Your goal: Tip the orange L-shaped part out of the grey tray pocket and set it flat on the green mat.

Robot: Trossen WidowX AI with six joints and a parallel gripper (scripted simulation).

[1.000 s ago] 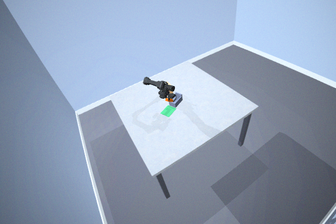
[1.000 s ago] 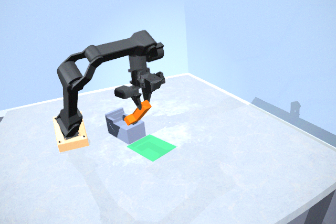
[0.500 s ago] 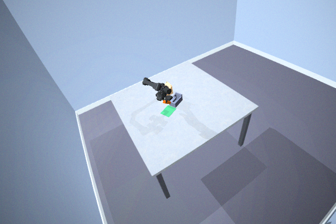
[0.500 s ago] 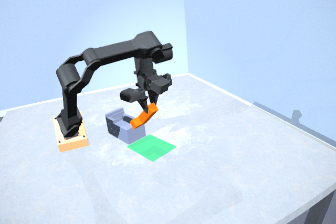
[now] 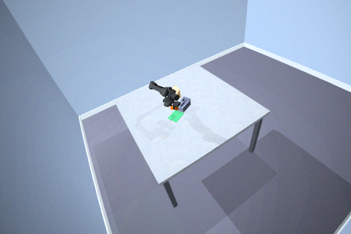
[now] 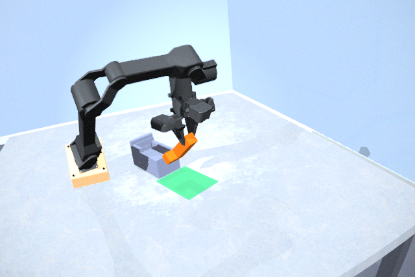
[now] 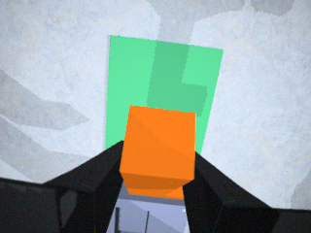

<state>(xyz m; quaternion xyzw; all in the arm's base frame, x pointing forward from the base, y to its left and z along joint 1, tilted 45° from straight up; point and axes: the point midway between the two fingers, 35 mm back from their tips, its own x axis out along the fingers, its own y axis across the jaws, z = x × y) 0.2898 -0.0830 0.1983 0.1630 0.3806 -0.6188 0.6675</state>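
The green mat lies 10 mm behind my gripper tip, 20 mm to the left of it and 150 mm below it. The rest, counted from my gripper tip: orange l-shaped part (20 mm behind, 30 mm to the left, 30 mm below).
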